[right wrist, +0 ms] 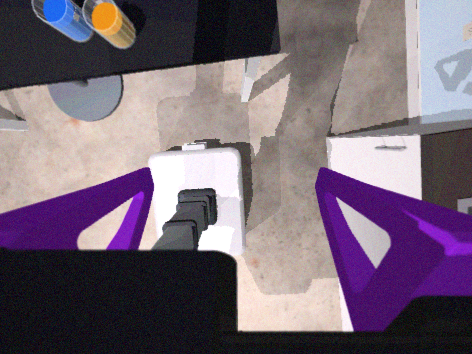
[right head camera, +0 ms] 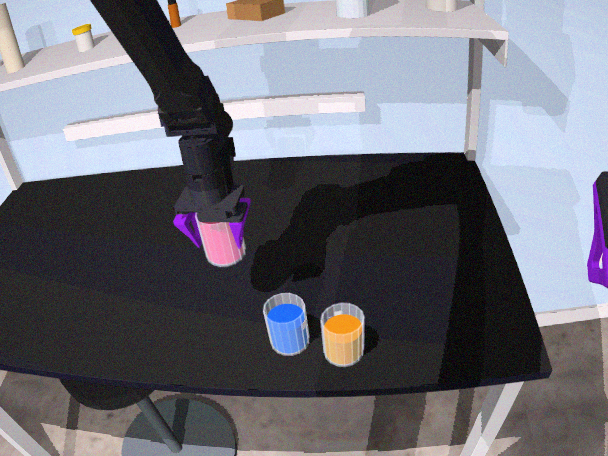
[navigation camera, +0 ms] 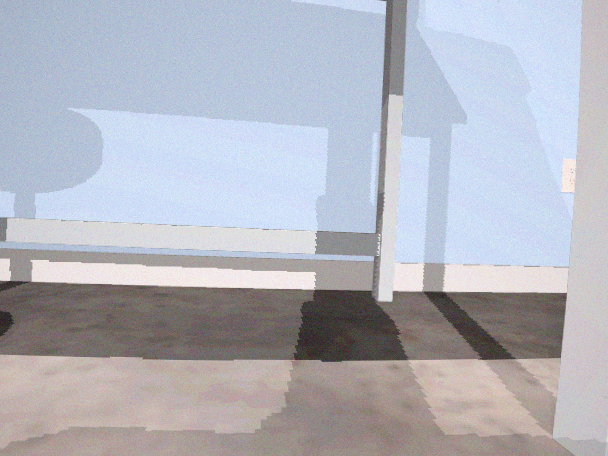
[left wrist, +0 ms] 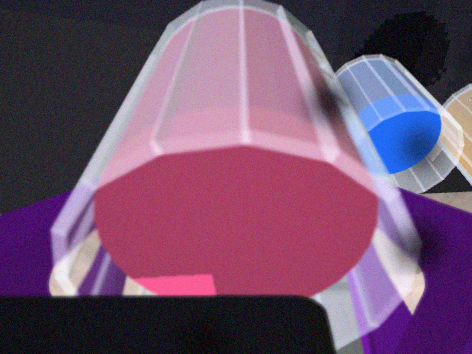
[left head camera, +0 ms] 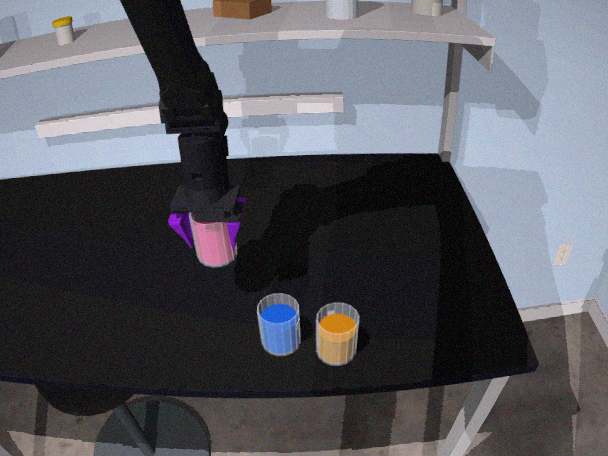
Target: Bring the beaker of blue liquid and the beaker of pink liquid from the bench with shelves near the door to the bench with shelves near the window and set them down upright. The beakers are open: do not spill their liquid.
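The beaker of pink liquid (left head camera: 212, 250) (right head camera: 221, 252) (left wrist: 235, 225) is between the fingers of my left gripper (left head camera: 213, 241) (right head camera: 220, 241), which is shut on it. It is held about upright above the black bench (left head camera: 100, 300) (right head camera: 125, 320), with its shadow off to the side. The beaker of blue liquid (left head camera: 280, 330) (right head camera: 287, 330) (left wrist: 405, 140) (right wrist: 62, 15) stands upright near the front edge, lower right of the pink one in the head views. My right gripper (right wrist: 234, 176) is open and empty, away from the bench; part of it shows at the right edge of the right head view.
A beaker of orange liquid (left head camera: 337, 335) (right head camera: 343, 335) (right wrist: 107, 22) stands close beside the blue one. A shelf (left head camera: 400, 34) (right head camera: 400, 35) with a brown box (left head camera: 242, 7) (right head camera: 255, 9) and jars runs above the bench. A round stool base (right head camera: 210, 425) (right wrist: 87, 102) is below. A white cabinet (right wrist: 372, 165) stands at the right.
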